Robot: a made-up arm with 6 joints.
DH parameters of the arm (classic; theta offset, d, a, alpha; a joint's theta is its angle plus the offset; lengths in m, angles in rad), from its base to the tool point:
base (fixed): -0.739 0 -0.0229 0
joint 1: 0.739 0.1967 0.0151 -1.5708
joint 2: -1.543 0 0.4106 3.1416
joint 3: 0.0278 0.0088 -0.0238 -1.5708
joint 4: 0 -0.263 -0.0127 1.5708
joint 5: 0 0.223 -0.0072 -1.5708
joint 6: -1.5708 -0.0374 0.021 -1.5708
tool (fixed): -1.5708 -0.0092 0 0
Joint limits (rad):
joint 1: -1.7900..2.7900
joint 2: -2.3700..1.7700
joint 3: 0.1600..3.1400
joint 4: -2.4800..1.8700
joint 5: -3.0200..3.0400
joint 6: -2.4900..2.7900
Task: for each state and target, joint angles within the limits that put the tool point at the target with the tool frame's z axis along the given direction. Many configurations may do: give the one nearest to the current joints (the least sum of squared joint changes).
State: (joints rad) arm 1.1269 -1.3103 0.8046 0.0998 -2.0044 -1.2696
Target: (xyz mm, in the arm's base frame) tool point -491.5 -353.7 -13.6 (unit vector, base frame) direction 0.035 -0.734 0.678
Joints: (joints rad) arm 0.2508 -2.1636 0.8782 0.1408 -2.8638 -0.6689
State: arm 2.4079 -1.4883 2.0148 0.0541 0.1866 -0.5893
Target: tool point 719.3 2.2 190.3 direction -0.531 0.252 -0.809
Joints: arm 2.7749 -1.4731 1.9048 0.1069 0.3945 -0.1436
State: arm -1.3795 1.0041 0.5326 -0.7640 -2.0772 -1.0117
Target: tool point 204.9 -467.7 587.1 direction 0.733 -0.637 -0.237
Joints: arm -0.9038 0.4531 1.3445 -1.0079 -2.5586 -0.7166
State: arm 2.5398 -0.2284 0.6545 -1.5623 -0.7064 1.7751
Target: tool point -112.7 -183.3 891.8 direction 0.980 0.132 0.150
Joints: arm 2.2073 -0.4835 1.3791 -2.4300 -0.8371 1.1833
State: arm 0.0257 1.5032 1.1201 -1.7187 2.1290 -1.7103
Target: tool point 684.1 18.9 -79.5 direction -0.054 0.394 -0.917
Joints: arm -0.0516 1.6396 1.6385 -1.9450 1.9405 -1.4921
